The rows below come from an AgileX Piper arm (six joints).
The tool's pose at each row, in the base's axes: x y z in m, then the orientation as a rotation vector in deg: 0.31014, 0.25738, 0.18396, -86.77, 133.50, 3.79; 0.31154, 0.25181, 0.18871, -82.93, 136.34, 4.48; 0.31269, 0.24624, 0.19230, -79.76, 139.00, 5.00; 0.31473, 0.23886, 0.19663, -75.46, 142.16, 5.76; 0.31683, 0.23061, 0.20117, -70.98, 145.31, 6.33; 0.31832, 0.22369, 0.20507, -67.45, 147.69, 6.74; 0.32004, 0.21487, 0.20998, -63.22, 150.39, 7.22; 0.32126, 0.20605, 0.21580, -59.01, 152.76, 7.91
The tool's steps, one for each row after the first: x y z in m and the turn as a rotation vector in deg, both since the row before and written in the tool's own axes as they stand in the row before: 0.00284, -0.00435, -0.00535, -0.05, 0.31, 3.41; 0.00309, -0.00413, -0.00432, -0.18, 0.60, 2.92; 0.00377, -0.00605, -0.00516, -0.18, 0.57, 3.78; 0.00400, -0.00683, -0.00551, -0.08, 0.69, 3.84; 0.00315, -0.00573, -0.00475, -0.06, 0.57, 2.97; 0.00382, -0.00736, -0.00600, -0.07, 0.67, 3.49; 0.00350, -0.00725, -0.00695, -0.17, 0.47, 3.38
